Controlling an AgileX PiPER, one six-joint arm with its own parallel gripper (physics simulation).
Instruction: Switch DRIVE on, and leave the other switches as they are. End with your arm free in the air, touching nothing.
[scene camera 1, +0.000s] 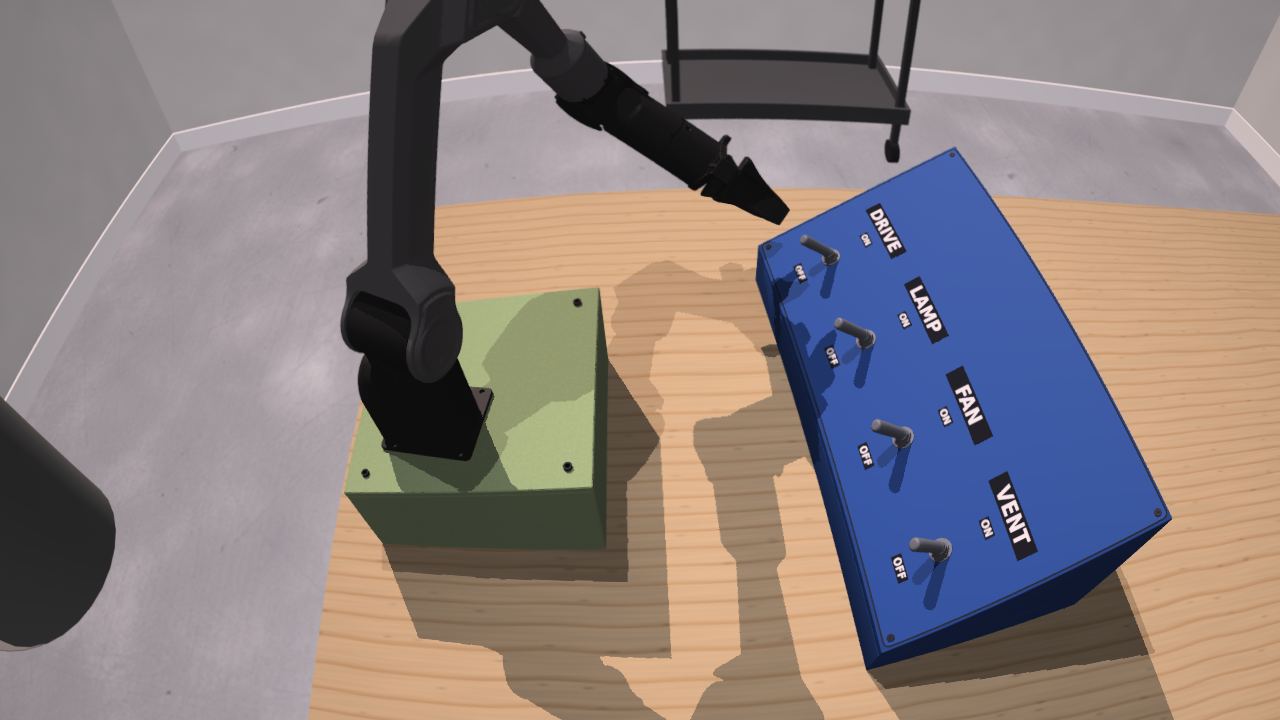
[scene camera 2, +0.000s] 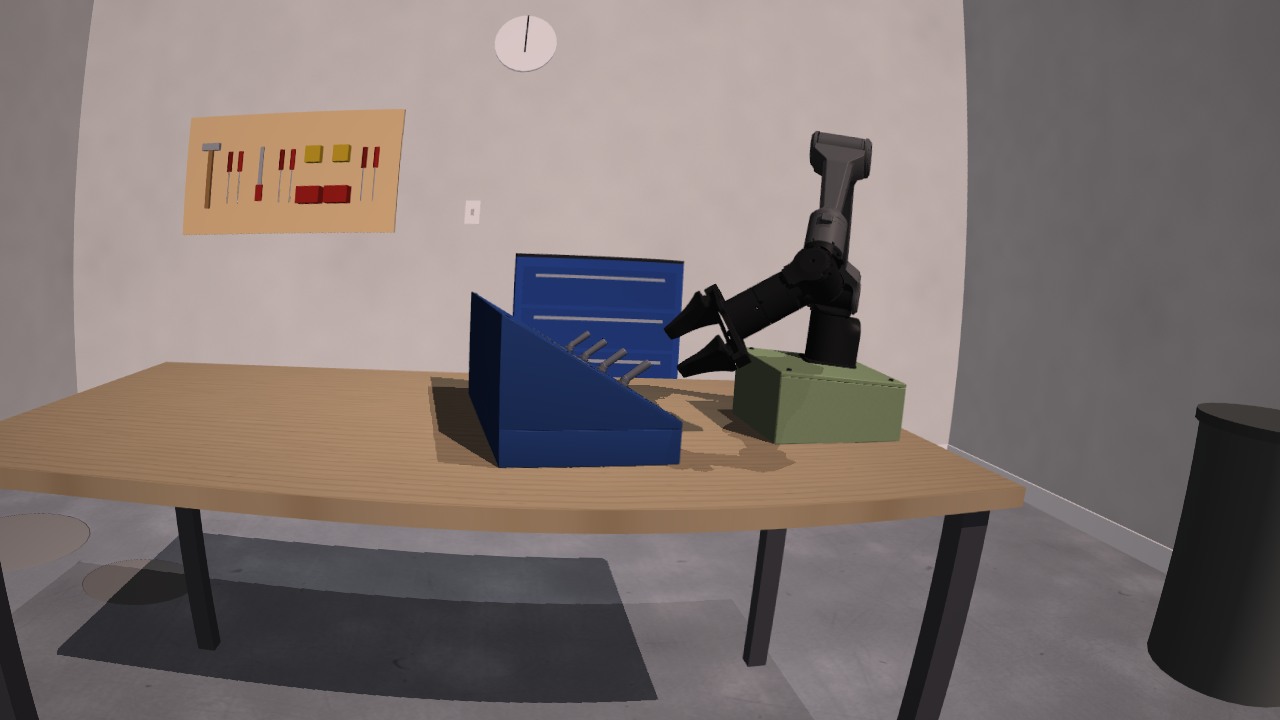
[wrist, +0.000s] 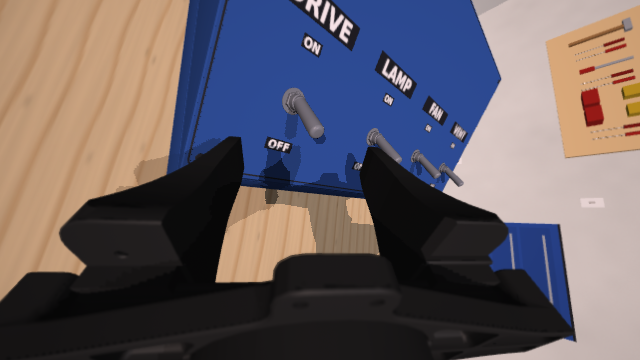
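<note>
A blue sloped console (scene camera 1: 1065, 385) (scene camera 2: 572, 402) (wrist: 435, 40) bears four grey lever switches. The DRIVE switch (scene camera 1: 819, 248) (scene camera 2: 636, 371) (wrist: 306, 115) leans toward its OFF label. The LAMP switch (scene camera 1: 854, 332) (wrist: 387, 146), FAN switch (scene camera 1: 892, 433) (wrist: 426, 164) and VENT switch (scene camera 1: 930, 547) (wrist: 452, 175) lean the same way. My gripper (scene camera 1: 784, 216) (scene camera 2: 675, 351) (wrist: 305, 157) is open and empty, in the air off the console's DRIVE end. In the wrist view the DRIVE lever shows beyond the gap between the fingertips, apart from them.
The arm stands on a green box (scene camera 1: 537, 358) (scene camera 2: 836, 411) on the wooden table (scene camera 1: 572, 232) (scene camera 2: 340, 429). A blue drawer cabinet (scene camera 2: 599, 295) (wrist: 530, 250) stands behind the table. A dark cart (scene camera 1: 787, 111) and a black bin (scene camera 1: 53, 537) (scene camera 2: 1226, 555) stand on the floor.
</note>
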